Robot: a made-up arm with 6 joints.
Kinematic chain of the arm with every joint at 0, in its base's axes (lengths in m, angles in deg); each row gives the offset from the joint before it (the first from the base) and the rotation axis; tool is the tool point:
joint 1: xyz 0 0 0.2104 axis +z
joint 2: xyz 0 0 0 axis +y
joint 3: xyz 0 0 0.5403 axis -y
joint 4: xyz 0 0 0 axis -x
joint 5: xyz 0.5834 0 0 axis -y
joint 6: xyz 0 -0.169 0 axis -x
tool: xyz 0 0 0
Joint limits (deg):
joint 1: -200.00..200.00
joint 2: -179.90..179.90
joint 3: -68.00..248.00
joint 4: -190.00..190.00
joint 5: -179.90..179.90
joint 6: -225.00..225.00
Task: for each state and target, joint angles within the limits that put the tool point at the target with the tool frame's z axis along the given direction. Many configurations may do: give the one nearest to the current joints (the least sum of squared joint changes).
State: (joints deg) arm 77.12 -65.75 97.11 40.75 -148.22 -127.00
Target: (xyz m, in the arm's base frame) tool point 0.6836 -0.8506 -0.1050 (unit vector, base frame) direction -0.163 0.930 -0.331
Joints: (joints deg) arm 120.71 -102.31 90.68 24.80 -112.93 -148.52
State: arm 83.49 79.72 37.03 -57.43 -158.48 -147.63
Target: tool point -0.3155 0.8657 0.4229 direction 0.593 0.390 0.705
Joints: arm 118.69 40.81 30.80 -34.81 -176.16 -169.71
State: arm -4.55 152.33 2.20 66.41 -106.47 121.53
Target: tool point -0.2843 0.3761 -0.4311 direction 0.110 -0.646 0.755
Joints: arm -45.00 166.55 -17.35 112.59 -84.47 118.97
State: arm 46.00 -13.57 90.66 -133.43 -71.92 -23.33
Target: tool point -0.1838 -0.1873 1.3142 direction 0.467 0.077 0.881
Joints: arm 62.30 -21.20 88.65 -116.59 -51.04 -19.78
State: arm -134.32 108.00 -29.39 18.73 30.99 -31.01
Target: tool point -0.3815 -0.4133 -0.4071 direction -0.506 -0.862 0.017
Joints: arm -117.87 92.91 -5.31 31.56 11.06 -33.64
